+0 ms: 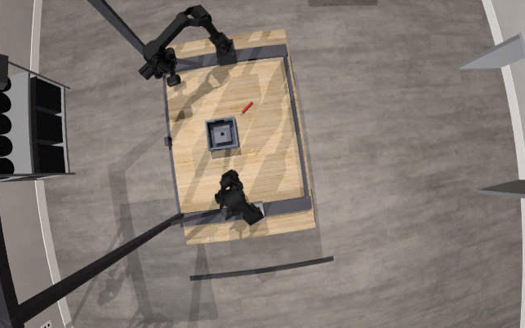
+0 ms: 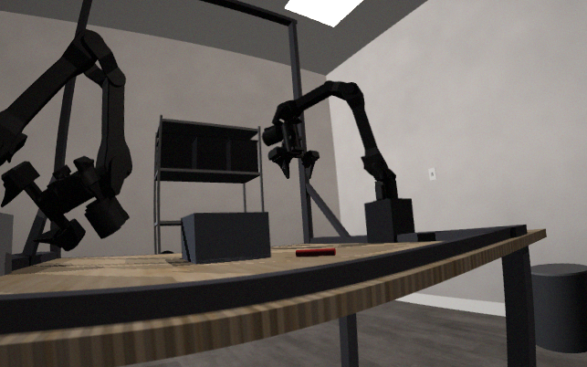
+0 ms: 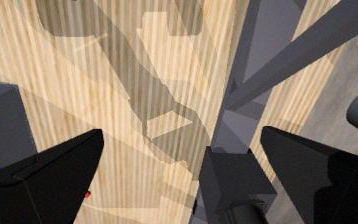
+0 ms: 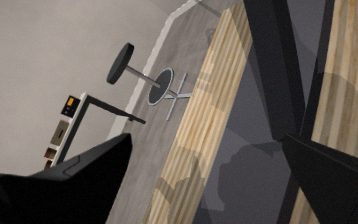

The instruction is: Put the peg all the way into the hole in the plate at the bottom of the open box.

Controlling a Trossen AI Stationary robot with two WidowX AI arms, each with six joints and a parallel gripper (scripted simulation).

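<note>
Right now my left hand is 32 cm short of the red peg, 25 cm above it and 19 cm to the left of it. Also, from my left hand: plate (33 cm to the right, 22 cm below, 16 cm ahead); then box (33 cm to the right, 23 cm below, 16 cm ahead).
</note>
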